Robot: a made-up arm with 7 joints. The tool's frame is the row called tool.
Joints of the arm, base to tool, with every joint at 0 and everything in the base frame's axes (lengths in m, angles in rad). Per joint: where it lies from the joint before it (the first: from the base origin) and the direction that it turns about. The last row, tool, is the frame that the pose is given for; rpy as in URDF.
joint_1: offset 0 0 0.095 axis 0 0 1
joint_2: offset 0 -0.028 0.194 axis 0 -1 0
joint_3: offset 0 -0.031 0.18 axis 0 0 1
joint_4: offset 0.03 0.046 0.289 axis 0 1 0
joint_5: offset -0.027 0.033 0.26 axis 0 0 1
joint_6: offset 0 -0.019 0.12 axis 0 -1 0
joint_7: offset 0.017 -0.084 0.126 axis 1 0 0
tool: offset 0 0 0 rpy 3.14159 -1.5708 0
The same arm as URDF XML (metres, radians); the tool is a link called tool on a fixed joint. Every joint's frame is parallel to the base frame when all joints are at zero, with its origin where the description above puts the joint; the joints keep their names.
<robot name="arm">
  <link name="base_link"/>
  <link name="link1"/>
  <link name="link2"/>
  <link name="link3"/>
  <link name="link4"/>
  <link name="link5"/>
  <link name="link6"/>
  <link name="link7"/>
  <link name="tool"/>
  <joint name="joint_1" type="continuous">
    <parent link="base_link"/>
    <child link="link1"/>
    <origin xyz="0 0 0.095"/>
    <axis xyz="0 0 1"/>
  </joint>
  <joint name="joint_2" type="continuous">
    <parent link="link1"/>
    <child link="link2"/>
    <origin xyz="0 -0.028 0.194"/>
    <axis xyz="0 -1 0"/>
  </joint>
  <joint name="joint_3" type="continuous">
    <parent link="link2"/>
    <child link="link3"/>
    <origin xyz="0 -0.031 0.18"/>
    <axis xyz="0 0 1"/>
  </joint>
  <joint name="joint_4" type="continuous">
    <parent link="link3"/>
    <child link="link4"/>
    <origin xyz="0.03 0.046 0.289"/>
    <axis xyz="0 1 0"/>
  </joint>
  <joint name="joint_5" type="continuous">
    <parent link="link4"/>
    <child link="link5"/>
    <origin xyz="-0.027 0.033 0.26"/>
    <axis xyz="0 0 1"/>
  </joint>
  <joint name="joint_6" type="continuous">
    <parent link="link5"/>
    <child link="link6"/>
    <origin xyz="0 -0.019 0.12"/>
    <axis xyz="0 -1 0"/>
  </joint>
  <joint name="joint_7" type="continuous">
    <parent link="link6"/>
    <child link="link7"/>
    <origin xyz="0.017 -0.084 0.126"/>
    <axis xyz="1 0 0"/>
  </joint>
  <joint name="tool_fixed" type="fixed">
    <parent link="link7"/>
    <child link="tool"/>
    <origin xyz="0 0 0" rpy="3.1416 -1.5708 0"/>
  </joint>
</robot>

